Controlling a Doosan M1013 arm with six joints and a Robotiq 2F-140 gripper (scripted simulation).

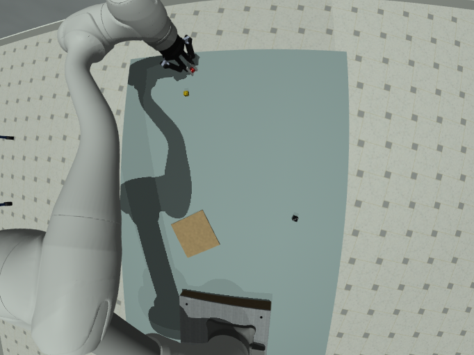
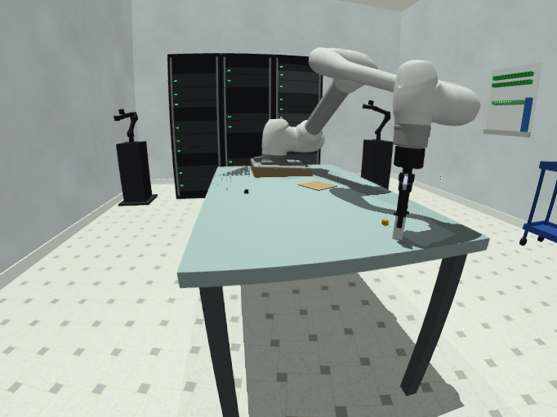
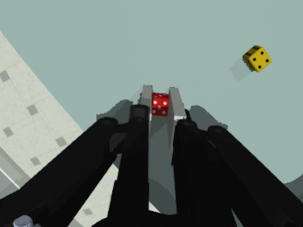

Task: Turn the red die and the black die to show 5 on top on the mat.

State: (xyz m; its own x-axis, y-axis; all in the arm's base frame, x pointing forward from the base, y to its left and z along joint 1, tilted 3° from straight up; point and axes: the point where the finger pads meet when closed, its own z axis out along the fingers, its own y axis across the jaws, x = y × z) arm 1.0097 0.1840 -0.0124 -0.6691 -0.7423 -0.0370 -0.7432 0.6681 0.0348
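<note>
My hand is 61 cm past the tan mat, 3 cm to the left of it and 3 cm above it. From my hand the other things lie so: black die 52 cm behind, 38 cm to the right, 3 cm below; then yellow die 9 cm behind, 2 cm to the left, 3 cm below; then red die 3 cm below.
</note>
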